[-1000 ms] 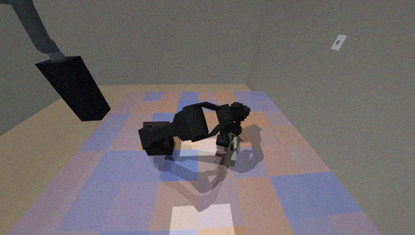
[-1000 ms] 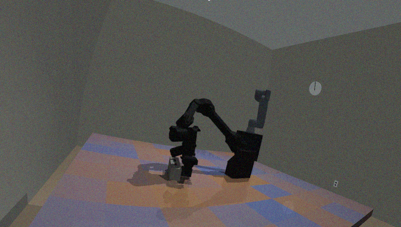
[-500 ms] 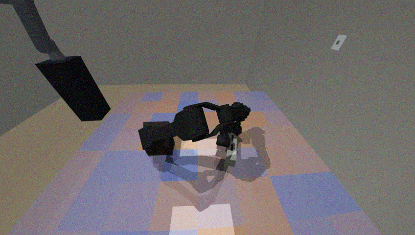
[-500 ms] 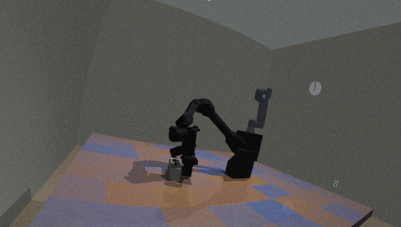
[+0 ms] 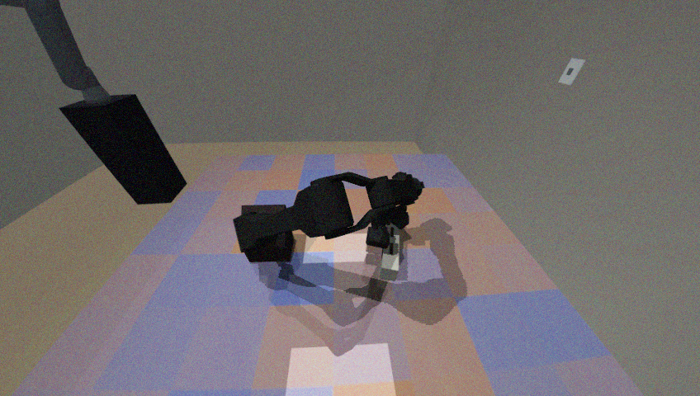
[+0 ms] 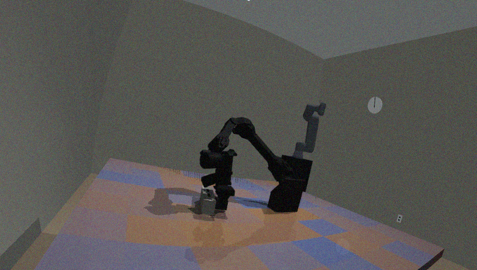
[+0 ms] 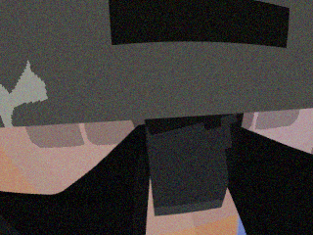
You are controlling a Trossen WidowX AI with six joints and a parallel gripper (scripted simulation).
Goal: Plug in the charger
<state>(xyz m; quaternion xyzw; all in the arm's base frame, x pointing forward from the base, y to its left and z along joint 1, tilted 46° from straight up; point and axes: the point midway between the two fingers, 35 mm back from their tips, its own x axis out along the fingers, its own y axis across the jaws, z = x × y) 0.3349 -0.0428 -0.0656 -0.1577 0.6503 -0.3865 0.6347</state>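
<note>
My gripper tip is 20 mm short of the two-prong charger and 10 mm below it.
</note>
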